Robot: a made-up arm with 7 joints.
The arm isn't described. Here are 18 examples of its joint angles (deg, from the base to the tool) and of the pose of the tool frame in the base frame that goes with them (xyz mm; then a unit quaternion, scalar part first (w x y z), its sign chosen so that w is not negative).
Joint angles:
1: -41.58 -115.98 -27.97 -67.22 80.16 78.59 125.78
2: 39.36 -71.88 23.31 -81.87 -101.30 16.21 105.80
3: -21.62 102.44 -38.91 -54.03 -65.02 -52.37 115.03
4: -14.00 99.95 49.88 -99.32 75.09 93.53 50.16
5: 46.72 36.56 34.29 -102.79 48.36 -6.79 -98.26
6: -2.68 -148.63 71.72 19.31 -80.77 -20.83 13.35
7: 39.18 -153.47 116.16 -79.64 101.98 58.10 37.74
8: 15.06 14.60 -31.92 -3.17 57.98 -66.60 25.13
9: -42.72 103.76 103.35 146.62 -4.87 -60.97 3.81
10: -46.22 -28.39 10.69 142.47 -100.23 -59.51 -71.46
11: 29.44 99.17 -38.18 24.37 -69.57 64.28 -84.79
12: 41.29 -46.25 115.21 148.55 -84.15 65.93 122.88
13: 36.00 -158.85 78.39 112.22 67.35 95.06 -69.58
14: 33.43 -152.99 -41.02 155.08 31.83 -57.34 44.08
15: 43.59 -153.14 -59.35 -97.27 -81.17 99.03 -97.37
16: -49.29 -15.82 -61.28 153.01 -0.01 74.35 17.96
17: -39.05 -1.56 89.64 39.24 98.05 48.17 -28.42
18: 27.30 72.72 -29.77 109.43 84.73 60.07 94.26
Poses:
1: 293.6 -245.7 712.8 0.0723 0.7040 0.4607 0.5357
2: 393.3 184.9 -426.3 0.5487 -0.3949 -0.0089 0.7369
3: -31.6 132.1 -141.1 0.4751 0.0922 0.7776 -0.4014
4: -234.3 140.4 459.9 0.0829 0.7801 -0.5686 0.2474
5: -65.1 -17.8 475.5 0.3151 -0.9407 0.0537 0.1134
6: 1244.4 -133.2 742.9 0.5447 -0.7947 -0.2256 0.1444
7: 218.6 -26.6 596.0 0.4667 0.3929 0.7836 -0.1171
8: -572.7 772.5 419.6 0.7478 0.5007 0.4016 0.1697
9: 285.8 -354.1 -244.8 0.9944 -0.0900 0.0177 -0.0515
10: 382.5 165.3 -199.6 0.4553 0.4610 -0.1706 -0.7423
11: 5.1 -709.1 494.0 0.4771 0.8204 0.1267 -0.2884
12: 256.1 1247.6 21.6 0.9289 0.2124 -0.2968 -0.0636
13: 816.2 66.4 57.0 0.2820 -0.1674 -0.6164 -0.7159
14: 482.3 702.3 669.6 0.5789 0.7876 -0.1334 0.1636
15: -57.1 -46.1 9.2 0.4930 -0.7469 -0.1210 0.4294
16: -268.9 -103.5 230.7 0.7769 -0.5931 -0.1921 -0.0876
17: -342.6 382.3 278.2 0.9018 -0.1244 -0.2237 -0.3482
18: -74.4 -703.1 1015.4 0.0251 -0.6888 -0.7147 -0.1185
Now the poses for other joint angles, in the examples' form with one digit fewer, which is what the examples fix.
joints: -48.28 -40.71 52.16 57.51 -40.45 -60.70 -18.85
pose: -117 968 -152 0.086 0.086 0.421 -0.899
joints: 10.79 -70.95 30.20 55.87 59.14 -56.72 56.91
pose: 176 1218 699 0.660 0.621 -0.280 0.317
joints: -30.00 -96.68 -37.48 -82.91 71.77 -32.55 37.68
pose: 519 -155 486 0.362 0.031 -0.644 -0.673
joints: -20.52 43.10 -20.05 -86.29 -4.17 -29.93 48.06
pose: 154 554 -57 0.605 -0.087 -0.515 0.601
